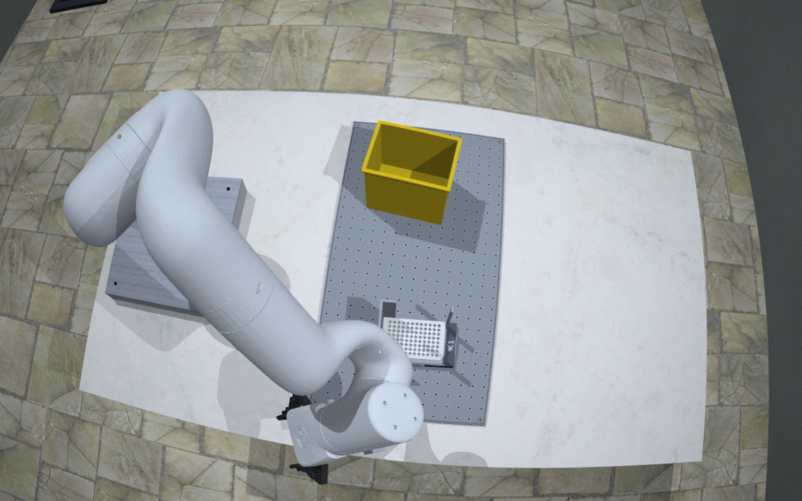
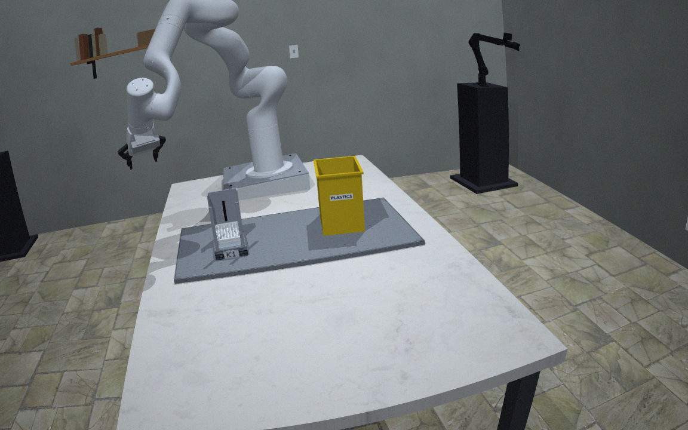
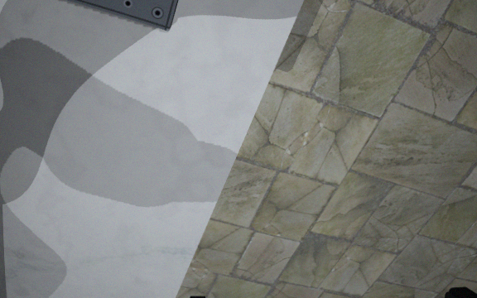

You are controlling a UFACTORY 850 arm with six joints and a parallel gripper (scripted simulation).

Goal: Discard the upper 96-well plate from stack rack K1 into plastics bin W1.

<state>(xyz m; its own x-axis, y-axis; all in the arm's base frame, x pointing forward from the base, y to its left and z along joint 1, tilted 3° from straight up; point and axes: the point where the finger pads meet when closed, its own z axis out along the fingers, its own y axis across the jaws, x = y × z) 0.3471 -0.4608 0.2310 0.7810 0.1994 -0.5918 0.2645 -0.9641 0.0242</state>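
Right now my hand is 20 cm short of the 96-well plate, 25 cm to the right of it and 22 cm above it. Also, from my hand: yellow plastics bin: 19 cm ahead, 60 cm to the left, 17 cm below.
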